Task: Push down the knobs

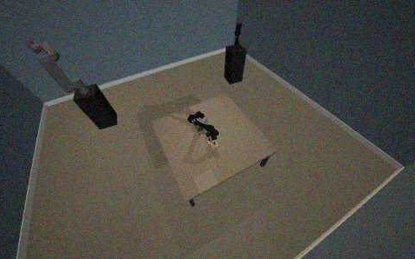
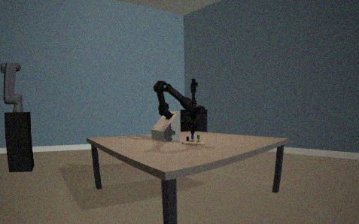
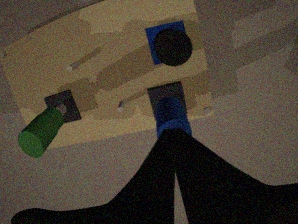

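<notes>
The blue knob is 20 mm below my gripper tip.
</notes>
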